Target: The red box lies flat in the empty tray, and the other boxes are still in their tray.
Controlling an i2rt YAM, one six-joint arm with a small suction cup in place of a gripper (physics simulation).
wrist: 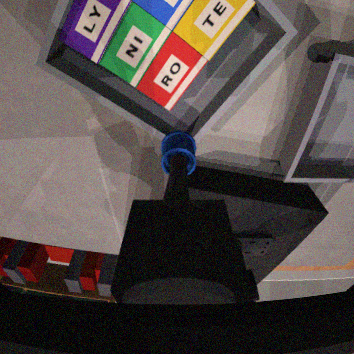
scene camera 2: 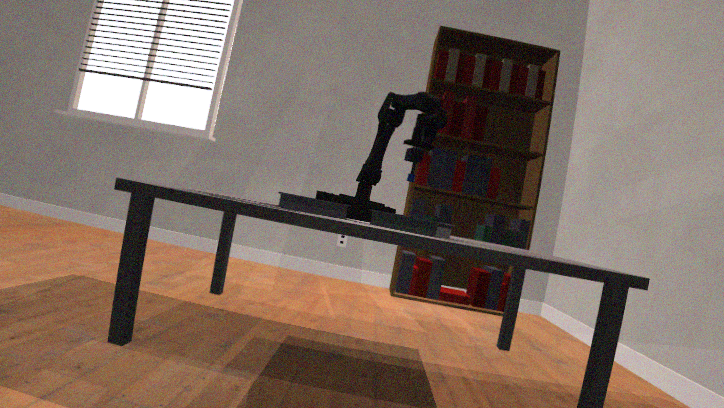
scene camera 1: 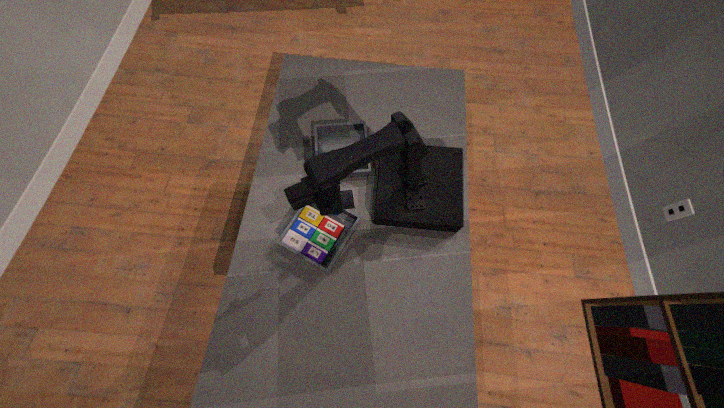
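Tray (scene camera 2: 385,219) (scene camera 1: 333,136) on the table. My suction cup (wrist: 178,140) carries nothing and hangs above the tray, 0.18 m from the middle of the tray.
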